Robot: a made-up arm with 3 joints. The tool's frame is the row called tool.
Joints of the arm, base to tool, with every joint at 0 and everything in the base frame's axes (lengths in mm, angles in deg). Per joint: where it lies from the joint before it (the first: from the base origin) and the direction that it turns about. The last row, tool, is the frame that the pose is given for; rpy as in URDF.
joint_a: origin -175.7 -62 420.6 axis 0.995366 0.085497 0.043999
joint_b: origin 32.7 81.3 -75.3 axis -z
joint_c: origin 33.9 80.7 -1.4 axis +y
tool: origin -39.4 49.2 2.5 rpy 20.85 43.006 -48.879
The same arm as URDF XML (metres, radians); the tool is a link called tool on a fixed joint. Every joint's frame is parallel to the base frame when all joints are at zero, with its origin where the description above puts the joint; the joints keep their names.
<robot name="arm">
<joint name="joint_a" type="continuous"><parent link="base_link"/><child link="link1"/><origin xyz="-0.1757 -0.062 0.4206"/><axis xyz="0.995366 0.085497 0.043999"/></joint>
<joint name="joint_b" type="continuous"><parent link="link1"/><child link="link2"/><origin xyz="0.0327 0.0813 -0.0753"/><axis xyz="0 0 -1"/></joint>
<joint name="joint_c" type="continuous"><parent link="link2"/><child link="link3"/><origin xyz="0.0339 0.0807 -0.0014"/><axis xyz="0 1 0"/></joint>
<joint name="tool_joint" type="fixed"><parent link="link3"/><child link="tool"/><origin xyz="-0.0394 0.0492 0.0025" rpy="0.3639 0.7506 -0.8531"/></joint>
<link name="base_link"/>
<link name="link1"/>
<link name="link2"/>
<link name="link3"/>
<link name="tool"/>
</robot>

